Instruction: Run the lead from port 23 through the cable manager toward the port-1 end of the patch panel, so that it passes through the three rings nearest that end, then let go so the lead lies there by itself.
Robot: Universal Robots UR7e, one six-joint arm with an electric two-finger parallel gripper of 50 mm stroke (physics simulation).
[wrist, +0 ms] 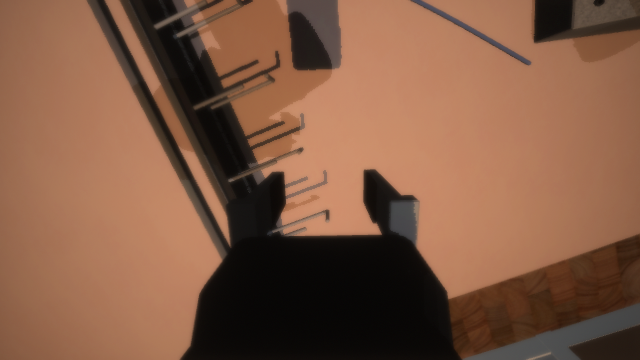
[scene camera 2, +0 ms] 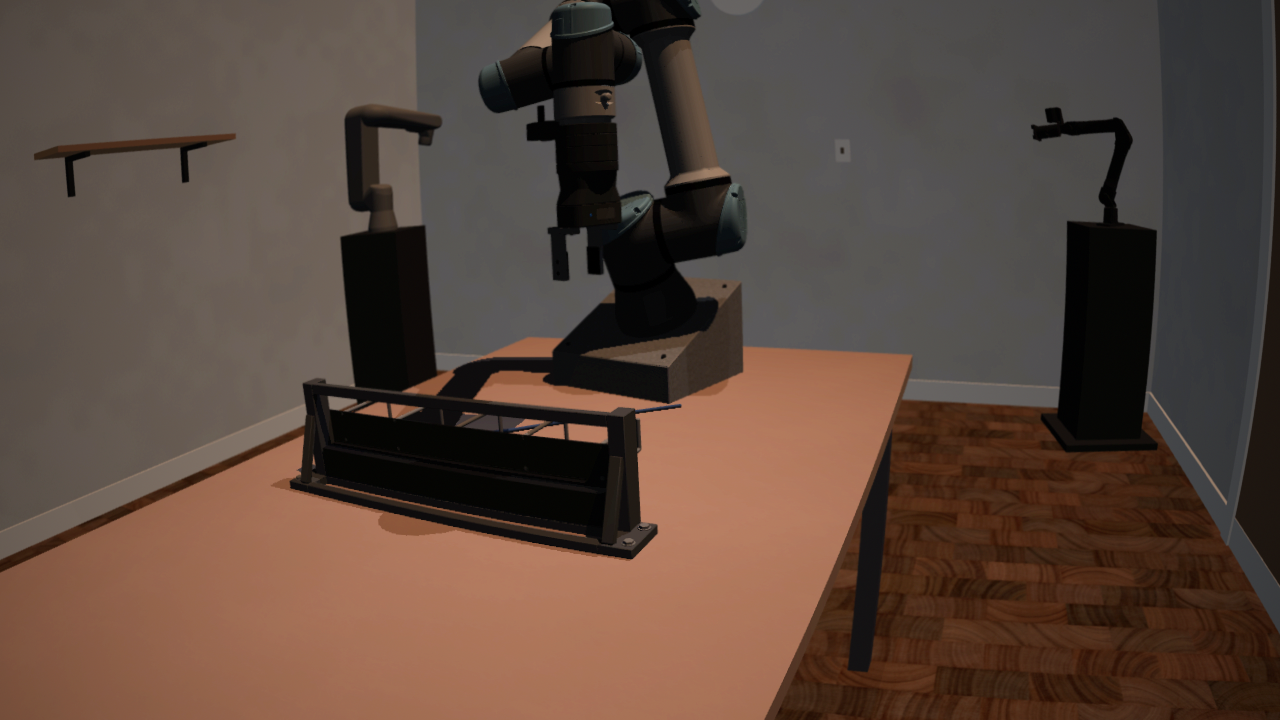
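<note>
My gripper (scene camera 2: 577,271) (wrist: 324,187) is open and empty. It points down, high above the table behind the patch panel (scene camera 2: 465,443) (wrist: 206,120). The blue lead (scene camera 2: 657,408) (wrist: 475,32) shows behind the panel. In the wrist view it slants from the top edge down to a free end at upper right, apart from the fingers and from the rings visible there. The thin metal rings of the cable manager (wrist: 242,95) stick out from the panel's rear side. One finger covers part of the panel in the wrist view. The lead's port end is hidden.
The panel's dark frame (scene camera 2: 469,404) stands on a long base on the table (scene camera 2: 447,617) (wrist: 475,150). The robot's wedge-shaped base (scene camera 2: 608,377) (wrist: 553,20) stands behind it. The table edge and wooden floor (wrist: 550,280) show at lower right in the wrist view. Arm shadows cross the table.
</note>
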